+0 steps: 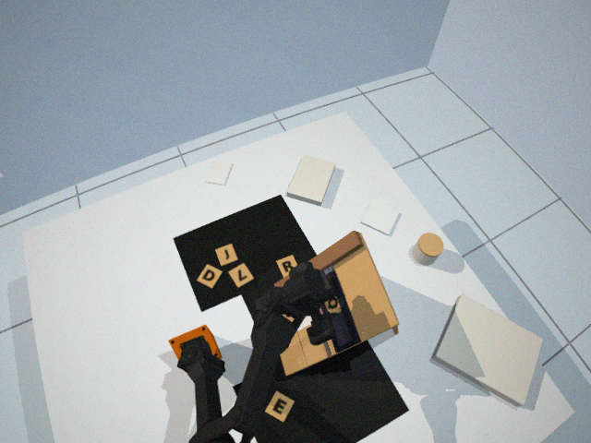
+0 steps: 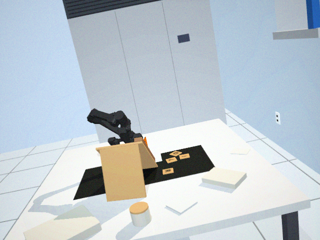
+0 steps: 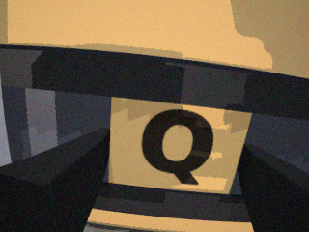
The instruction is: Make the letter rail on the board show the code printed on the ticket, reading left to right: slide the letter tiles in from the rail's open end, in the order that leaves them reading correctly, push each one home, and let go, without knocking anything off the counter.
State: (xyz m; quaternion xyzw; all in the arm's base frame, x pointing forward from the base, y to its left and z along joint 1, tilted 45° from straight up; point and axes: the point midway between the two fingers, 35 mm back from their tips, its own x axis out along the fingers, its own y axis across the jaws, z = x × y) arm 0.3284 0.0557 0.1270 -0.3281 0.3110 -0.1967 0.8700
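Right now the white ticket is 60 mm behind my gripper tip, 30 mm to the left of it and 70 mm below it. Also, from my gripper tip: pale box 380 mm ahead, 280 mm to the right, 140 mm below; then lidded jar 380 mm ahead, 60 mm to the left, 130 mm below; then black mat 150 mm behind, 60 mm to the left, 160 mm below.
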